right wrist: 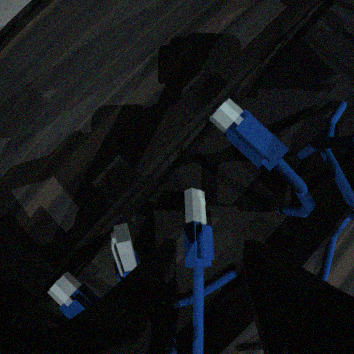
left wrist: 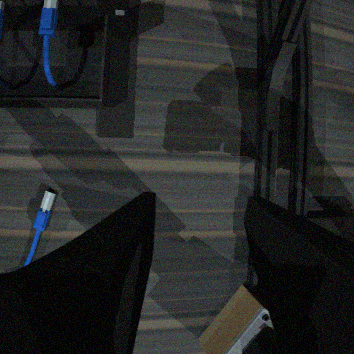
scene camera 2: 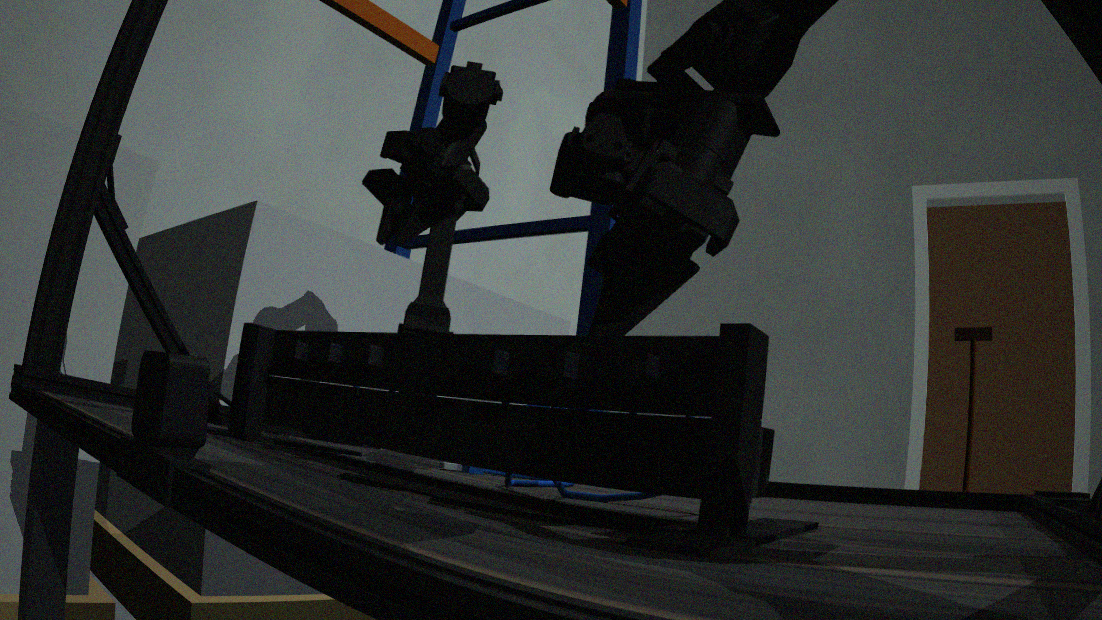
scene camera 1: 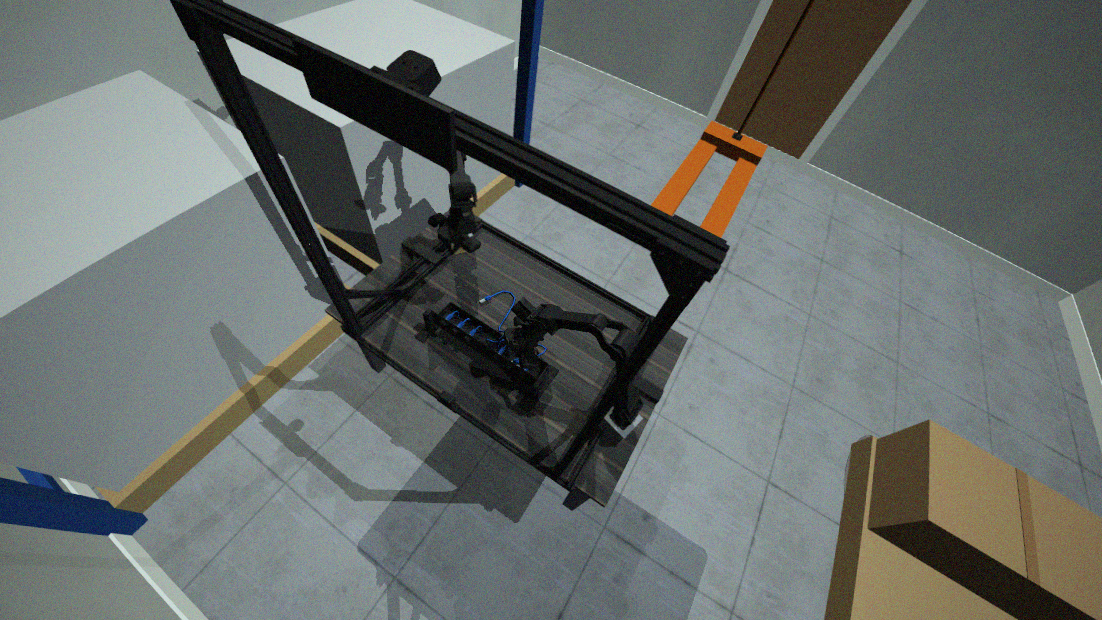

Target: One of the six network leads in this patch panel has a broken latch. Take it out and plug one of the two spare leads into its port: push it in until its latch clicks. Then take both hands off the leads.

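Frame: origin at the left arm's base, x down, y ahead, z right, level; millimetres.
Where they show: left gripper, fingertip midpoint: [left wrist: 200,206] [scene camera 2: 387,243] [scene camera 1: 448,251]; right gripper, fingertip midpoint: [right wrist: 209,250] [scene camera 1: 515,353]; right arm's base, link origin: [scene camera 1: 622,417].
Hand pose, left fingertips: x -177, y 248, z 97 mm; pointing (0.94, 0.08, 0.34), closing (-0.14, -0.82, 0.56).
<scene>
Things, the pixels of their top centre, and the offset from my left fingertips. "*": a spot on its surface instead.
- dark patch panel, top centre: [scene camera 2: 456,339] [scene camera 1: 486,339] dx +138, dy +302, dz -44 mm
- blue lead's clear plug, top centre: [left wrist: 42,211] [scene camera 1: 485,298] dx +234, dy +71, dz -111 mm
- tilted plug, surface spot: [right wrist: 124,250] * dx +167, dy +420, dz -117 mm
- lead, surface spot: [right wrist: 198,245] * dx +201, dy +385, dz -127 mm
- more, surface spot: [right wrist: 330,255] * dx +241, dy +283, dz -167 mm
The dark patch panel [scene camera 2: 493,443] [left wrist: 118,60] holds blue leads, one of them [left wrist: 48,21] at its end in the left wrist view. A blue lead's clear plug [scene camera 1: 483,299] [left wrist: 45,207] lies on the table. In the right wrist view a tilted plug [right wrist: 124,250] with a raised latch sits beside another lead [right wrist: 198,245], which lies between the right fingers with gaps on both sides. Further plugs [right wrist: 227,116] [right wrist: 65,290] stand by the panel. My right gripper [scene camera 1: 520,353] [right wrist: 209,250] is partly open, low at the panel. My left gripper [left wrist: 200,206] is partly open and empty, away from the panel.
A black frame [scene camera 1: 585,178] spans the table. The left arm [scene camera 1: 462,192] is at the table's far left. Blue cables [scene camera 2: 539,482] show under the panel in scene camera 2, and more [right wrist: 330,255] run at the right of the right wrist view. Latch details are dark.
</scene>
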